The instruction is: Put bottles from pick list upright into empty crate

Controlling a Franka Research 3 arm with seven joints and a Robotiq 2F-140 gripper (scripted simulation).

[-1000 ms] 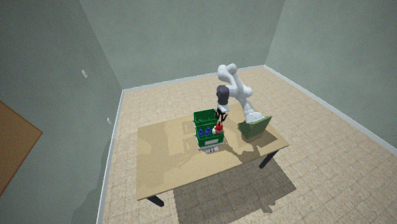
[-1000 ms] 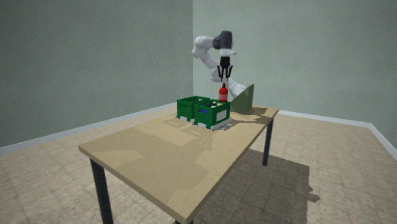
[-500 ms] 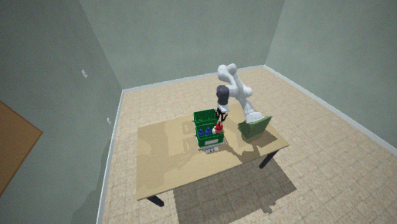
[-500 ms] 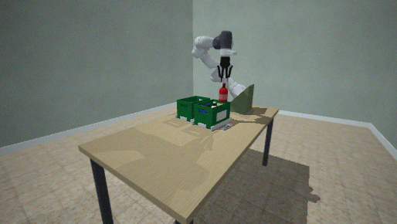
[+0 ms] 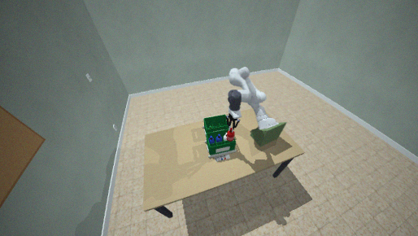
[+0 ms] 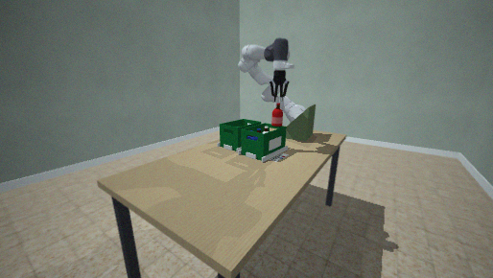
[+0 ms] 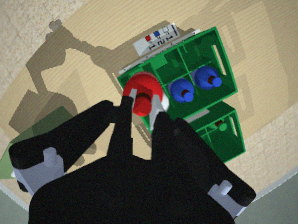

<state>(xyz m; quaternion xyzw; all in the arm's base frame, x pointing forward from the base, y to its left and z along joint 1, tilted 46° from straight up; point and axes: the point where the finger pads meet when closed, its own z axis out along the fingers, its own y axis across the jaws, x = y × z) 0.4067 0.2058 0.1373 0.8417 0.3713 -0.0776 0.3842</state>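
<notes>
Right now my hand is 8 cm above the red-labelled bottle. Round my hand: blue-capped bottle: 8 cm ahead, 9 cm to the right, 26 cm below; pick list: 10 cm ahead, 8 cm to the left, 34 cm below; white-capped bottle: 9 cm to the right, 26 cm below.
</notes>
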